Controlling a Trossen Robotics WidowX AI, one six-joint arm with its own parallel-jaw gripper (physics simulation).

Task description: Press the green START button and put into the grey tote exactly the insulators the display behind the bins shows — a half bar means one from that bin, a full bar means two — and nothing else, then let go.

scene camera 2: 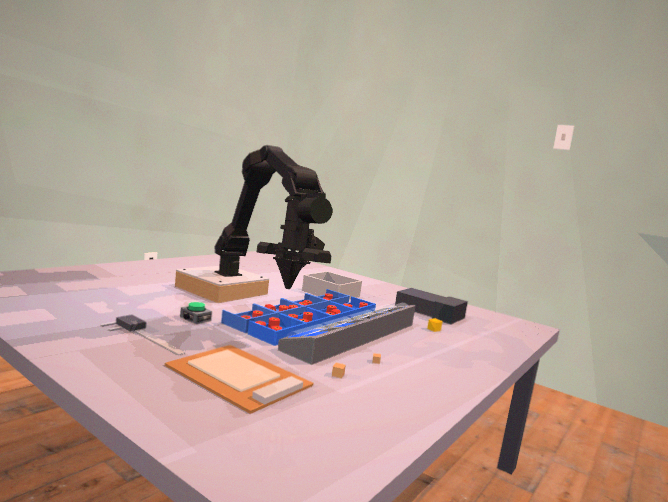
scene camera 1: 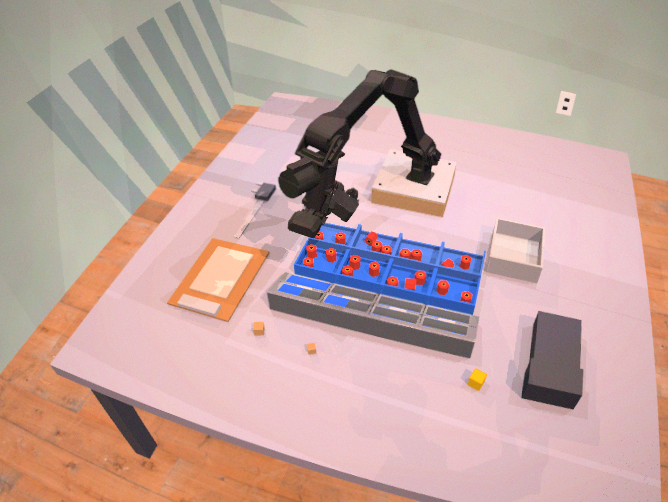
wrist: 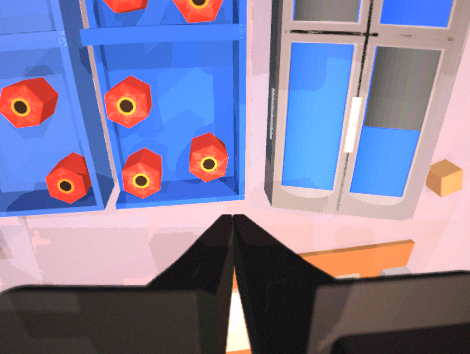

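Note:
My gripper (scene camera 2: 288, 285) (wrist: 232, 225) is shut and empty, raised above the left end of the blue bins (scene camera 1: 388, 281) (scene camera 2: 262, 336) (wrist: 162, 34); the arm hides its tips in scene camera 1. Red insulators stand or lie in the bins; the front-left bin holds three, one of them an insulator (scene camera 1: 331, 254) (wrist: 208, 157) standing upright. The display (scene camera 1: 372, 322) (scene camera 2: 351, 335) (wrist: 337, 200) shows a full back-left bar (scene camera 1: 307, 282) (wrist: 320, 120), a half front-left bar (scene camera 1: 289, 289) (wrist: 382, 160) and a half bar (scene camera 1: 336, 301) second in front. The grey tote (scene camera 1: 511, 269) (scene camera 2: 318, 286) shows a bare floor. The green button (scene camera 2: 196, 306) is hidden in scene camera 1.
An orange board (scene camera 1: 176, 298) (scene camera 2: 237, 401) lies left of the display. Small orange cubes (scene camera 1: 258, 328) (scene camera 1: 311, 348), a yellow cube (scene camera 1: 477, 378) (scene camera 2: 434, 324) and a black block (scene camera 1: 556, 350) (scene camera 2: 430, 304) stand in front and right. A black plug (scene camera 1: 264, 191) (scene camera 2: 130, 322) lies at the left.

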